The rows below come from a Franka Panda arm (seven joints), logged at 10 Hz.
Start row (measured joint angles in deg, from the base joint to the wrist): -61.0, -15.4, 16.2, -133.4, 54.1, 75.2, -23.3
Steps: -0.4, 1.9, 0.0, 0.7, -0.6, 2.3, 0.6; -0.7, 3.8, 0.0, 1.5, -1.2, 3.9, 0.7; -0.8, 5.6, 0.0, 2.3, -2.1, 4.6, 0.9; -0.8, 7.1, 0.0, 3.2, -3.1, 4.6, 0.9; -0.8, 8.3, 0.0, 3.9, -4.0, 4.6, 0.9; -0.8, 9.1, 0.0, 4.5, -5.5, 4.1, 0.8; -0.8, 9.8, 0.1, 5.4, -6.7, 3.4, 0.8
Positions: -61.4, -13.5, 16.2, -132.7, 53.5, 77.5, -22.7; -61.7, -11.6, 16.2, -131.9, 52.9, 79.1, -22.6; -61.8, -9.8, 16.2, -131.1, 52.0, 79.8, -22.4; -61.8, -8.3, 16.2, -130.2, 51.0, 79.8, -22.4; -61.8, -7.1, 16.2, -129.5, 50.1, 79.8, -22.4; -61.8, -6.3, 16.2, -128.9, 48.6, 79.3, -22.5; -61.8, -5.6, 16.3, -128.0, 47.4, 78.6, -22.5
